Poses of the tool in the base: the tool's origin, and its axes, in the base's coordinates. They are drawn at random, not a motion.
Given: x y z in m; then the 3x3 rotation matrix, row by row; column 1 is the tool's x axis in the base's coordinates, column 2 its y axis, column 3 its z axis. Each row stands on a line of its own.
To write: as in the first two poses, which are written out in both.
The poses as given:
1:
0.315, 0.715, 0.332
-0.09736, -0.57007, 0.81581
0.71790, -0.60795, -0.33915
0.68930, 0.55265, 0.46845
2:
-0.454, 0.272, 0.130
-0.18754, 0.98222, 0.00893
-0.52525, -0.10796, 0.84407
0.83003, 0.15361, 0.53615
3:
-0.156, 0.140, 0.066
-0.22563, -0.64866, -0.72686
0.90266, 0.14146, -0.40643
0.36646, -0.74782, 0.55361
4:
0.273, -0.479, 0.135
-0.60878, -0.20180, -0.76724
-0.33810, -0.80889, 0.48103
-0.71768, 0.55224, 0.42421
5:
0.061, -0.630, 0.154
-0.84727, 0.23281, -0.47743
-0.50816, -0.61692, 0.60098
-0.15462, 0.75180, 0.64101
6:
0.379, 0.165, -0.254
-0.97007, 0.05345, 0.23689
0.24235, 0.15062, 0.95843
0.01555, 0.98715, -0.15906
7:
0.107, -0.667, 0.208
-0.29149, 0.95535, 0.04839
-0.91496, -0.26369, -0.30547
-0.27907, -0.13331, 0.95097
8:
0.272, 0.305, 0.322
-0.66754, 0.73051, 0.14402
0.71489, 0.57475, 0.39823
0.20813, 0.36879, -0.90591
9:
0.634, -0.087, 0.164
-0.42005, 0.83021, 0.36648
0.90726, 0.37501, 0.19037
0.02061, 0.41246, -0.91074
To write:
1: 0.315, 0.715, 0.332, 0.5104, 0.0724, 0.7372, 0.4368
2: -0.454, 0.272, 0.130, -0.3099, -0.3686, -0.6767, 0.5569
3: -0.156, 0.140, 0.066, -0.1408, -0.4510, 0.6399, 0.6061
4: 0.273, -0.479, 0.135, 0.4404, -0.3065, -0.8429, 0.0404
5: 0.061, -0.630, 0.154, 0.1793, -0.3838, -0.8811, 0.2102
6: 0.379, 0.165, -0.254, 0.0980, 0.7549, 0.6443, 0.0733
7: 0.107, -0.667, 0.208, 0.0729, 0.1386, -0.7915, 0.5907
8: 0.272, 0.305, 0.322, -0.4073, -0.8872, -0.2161, 0.0181
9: 0.634, -0.087, 0.164, 0.5281, 0.8225, 0.1832, 0.1051
